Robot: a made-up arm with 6 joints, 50 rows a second.
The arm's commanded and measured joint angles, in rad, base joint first. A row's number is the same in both.
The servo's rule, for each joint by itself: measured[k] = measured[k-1] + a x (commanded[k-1-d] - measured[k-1]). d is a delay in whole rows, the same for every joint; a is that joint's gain. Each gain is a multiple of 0.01, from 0.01 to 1. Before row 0 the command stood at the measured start. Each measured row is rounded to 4 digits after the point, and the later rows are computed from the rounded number. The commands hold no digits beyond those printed.
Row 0, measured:
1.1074 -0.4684 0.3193 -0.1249 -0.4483 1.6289
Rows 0 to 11, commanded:
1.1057 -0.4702 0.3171 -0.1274 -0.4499 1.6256
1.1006 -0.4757 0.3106 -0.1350 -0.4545 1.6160
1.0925 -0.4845 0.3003 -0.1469 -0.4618 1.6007
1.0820 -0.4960 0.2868 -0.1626 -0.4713 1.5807
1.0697 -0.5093 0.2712 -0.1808 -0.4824 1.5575
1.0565 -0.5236 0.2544 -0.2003 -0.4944 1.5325
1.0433 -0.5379 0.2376 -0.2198 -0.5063 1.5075
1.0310 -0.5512 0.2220 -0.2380 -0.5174 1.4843
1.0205 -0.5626 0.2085 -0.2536 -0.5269 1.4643
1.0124 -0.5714 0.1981 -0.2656 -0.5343 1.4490
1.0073 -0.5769 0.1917 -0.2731 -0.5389 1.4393
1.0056 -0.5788 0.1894 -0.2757 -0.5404 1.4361
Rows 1 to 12, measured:
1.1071 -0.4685 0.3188 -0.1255 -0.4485 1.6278
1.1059 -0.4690 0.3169 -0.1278 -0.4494 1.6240
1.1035 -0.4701 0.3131 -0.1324 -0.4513 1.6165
1.0996 -0.4719 0.3071 -0.1396 -0.4543 1.6050
1.0942 -0.4745 0.2988 -0.1495 -0.4585 1.5898
1.0874 -0.4779 0.2886 -0.1617 -0.4639 1.5715
1.0795 -0.4821 0.2769 -0.1756 -0.4703 1.5510
1.0708 -0.4869 0.2643 -0.1906 -0.4774 1.5297
1.0617 -0.4922 0.2515 -0.2057 -0.4848 1.5088
1.0528 -0.4977 0.2392 -0.2201 -0.4922 1.4897
1.0446 -0.5032 0.2283 -0.2328 -0.4992 1.4736
1.0376 -0.5085 0.2194 -0.2431 -0.5054 1.4616
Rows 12 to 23, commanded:
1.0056 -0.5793 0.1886 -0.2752 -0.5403 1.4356
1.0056 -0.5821 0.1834 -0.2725 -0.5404 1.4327
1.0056 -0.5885 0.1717 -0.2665 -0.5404 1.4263
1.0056 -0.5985 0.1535 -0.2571 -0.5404 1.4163
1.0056 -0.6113 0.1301 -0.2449 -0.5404 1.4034
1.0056 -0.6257 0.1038 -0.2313 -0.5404 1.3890
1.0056 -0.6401 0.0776 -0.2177 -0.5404 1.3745
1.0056 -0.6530 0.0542 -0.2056 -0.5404 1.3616
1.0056 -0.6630 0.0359 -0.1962 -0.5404 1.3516
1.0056 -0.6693 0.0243 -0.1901 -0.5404 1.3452
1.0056 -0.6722 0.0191 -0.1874 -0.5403 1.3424
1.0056 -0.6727 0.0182 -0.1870 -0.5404 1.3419
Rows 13 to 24, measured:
1.0318 -0.5135 0.2123 -0.2508 -0.5106 1.4533
1.0271 -0.5183 0.2057 -0.2560 -0.5151 1.4467
1.0232 -0.5232 0.1979 -0.2585 -0.5189 1.4402
1.0200 -0.5285 0.1877 -0.2582 -0.5221 1.4326
1.0174 -0.5343 0.1745 -0.2550 -0.5248 1.4233
1.0153 -0.5407 0.1582 -0.2493 -0.5271 1.4123
1.0136 -0.5477 0.1397 -0.2417 -0.5291 1.4002
1.0122 -0.5551 0.1200 -0.2330 -0.5308 1.3878
1.0110 -0.5627 0.1007 -0.2242 -0.5322 1.3762
1.0100 -0.5702 0.0831 -0.2160 -0.5334 1.3663
1.0092 -0.5773 0.0684 -0.2091 -0.5344 1.3587
1.0086 -0.5840 0.0569 -0.2038 -0.5353 1.3533

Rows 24 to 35, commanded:
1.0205 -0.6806 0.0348 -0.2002 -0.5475 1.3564
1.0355 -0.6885 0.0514 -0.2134 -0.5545 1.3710
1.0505 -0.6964 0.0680 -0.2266 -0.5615 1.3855
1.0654 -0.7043 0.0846 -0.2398 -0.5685 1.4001
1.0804 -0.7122 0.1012 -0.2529 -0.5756 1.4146
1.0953 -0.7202 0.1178 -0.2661 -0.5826 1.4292
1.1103 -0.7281 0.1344 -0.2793 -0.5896 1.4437
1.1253 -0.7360 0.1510 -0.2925 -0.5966 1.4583
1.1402 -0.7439 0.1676 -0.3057 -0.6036 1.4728
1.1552 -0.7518 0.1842 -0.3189 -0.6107 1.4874
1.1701 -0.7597 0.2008 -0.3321 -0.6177 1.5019
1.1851 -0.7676 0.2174 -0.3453 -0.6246 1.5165
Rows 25 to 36, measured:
1.0107 -0.5908 0.0518 -0.2029 -0.5371 1.3543
1.0152 -0.5976 0.0517 -0.2054 -0.5397 1.3596
1.0216 -0.6045 0.0554 -0.2105 -0.5430 1.3679
1.0295 -0.6115 0.0621 -0.2175 -0.5468 1.3782
1.0387 -0.6185 0.0711 -0.2260 -0.5511 1.3898
1.0489 -0.6256 0.0818 -0.2356 -0.5558 1.4024
1.0600 -0.6328 0.0939 -0.2461 -0.5609 1.4156
1.0718 -0.6400 0.1070 -0.2572 -0.5663 1.4293
1.0841 -0.6473 0.1209 -0.2688 -0.5719 1.4432
1.0969 -0.6546 0.1355 -0.2808 -0.5777 1.4573
1.1101 -0.6620 0.1505 -0.2931 -0.5837 1.4716
1.1236 -0.6694 0.1659 -0.3056 -0.5898 1.4860

